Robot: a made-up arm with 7 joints.
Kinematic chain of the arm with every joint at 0, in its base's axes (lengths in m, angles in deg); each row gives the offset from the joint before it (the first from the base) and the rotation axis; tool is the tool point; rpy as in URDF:
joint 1: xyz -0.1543 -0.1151 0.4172 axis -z
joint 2: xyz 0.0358 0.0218 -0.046 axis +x
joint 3: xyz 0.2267 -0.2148 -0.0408 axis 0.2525 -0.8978 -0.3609
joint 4: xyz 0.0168 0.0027 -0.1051 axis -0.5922 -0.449 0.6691
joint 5: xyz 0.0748 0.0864 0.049 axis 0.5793 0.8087 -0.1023
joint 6: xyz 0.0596 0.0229 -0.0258 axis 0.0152 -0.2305 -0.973
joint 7: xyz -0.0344 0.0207 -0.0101 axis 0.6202 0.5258 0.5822
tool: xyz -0.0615 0.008 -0.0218 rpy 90 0 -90
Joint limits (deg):
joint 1: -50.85..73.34
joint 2: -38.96..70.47
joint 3: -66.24..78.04
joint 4: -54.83..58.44
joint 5: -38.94..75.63
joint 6: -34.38..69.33
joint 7: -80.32..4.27
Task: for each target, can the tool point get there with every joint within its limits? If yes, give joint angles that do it. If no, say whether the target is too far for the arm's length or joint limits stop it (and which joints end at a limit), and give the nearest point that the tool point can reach.
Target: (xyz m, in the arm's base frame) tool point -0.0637 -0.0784 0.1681
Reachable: yes | joints -27.09 -0.20 -37.81 42.77 58.71 56.40 -19.96
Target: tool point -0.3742 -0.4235 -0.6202
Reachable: no: too far | nearest point -0.1905 -0.3602 -0.0206 | short by 0.630 m
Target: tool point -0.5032 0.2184 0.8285
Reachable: no: joint limits stop it (at a limit: joint 1, joint 2, joint 5, joint 6) | nearest point -0.2052 0.1781 0.3262 | short by 0.585 m
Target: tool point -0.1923 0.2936 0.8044
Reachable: no: joint limits stop it (at a limit: joint 1, joint 2, joint 3, joint 5, joint 6, joint 7) | nearest point 0.0694 0.1907 0.6180 | short by 0.337 m
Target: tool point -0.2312 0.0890 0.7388
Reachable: no: joint limits stop it (at a limit: joint 1, joint 2, joint 3, joint 5, joint 7) | nearest point 0.0602 0.1429 0.6072 | short by 0.324 m
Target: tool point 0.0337 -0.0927 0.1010
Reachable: yes | joints -8.53 4.35 -37.13 35.90 -18.29 50.29 -36.85
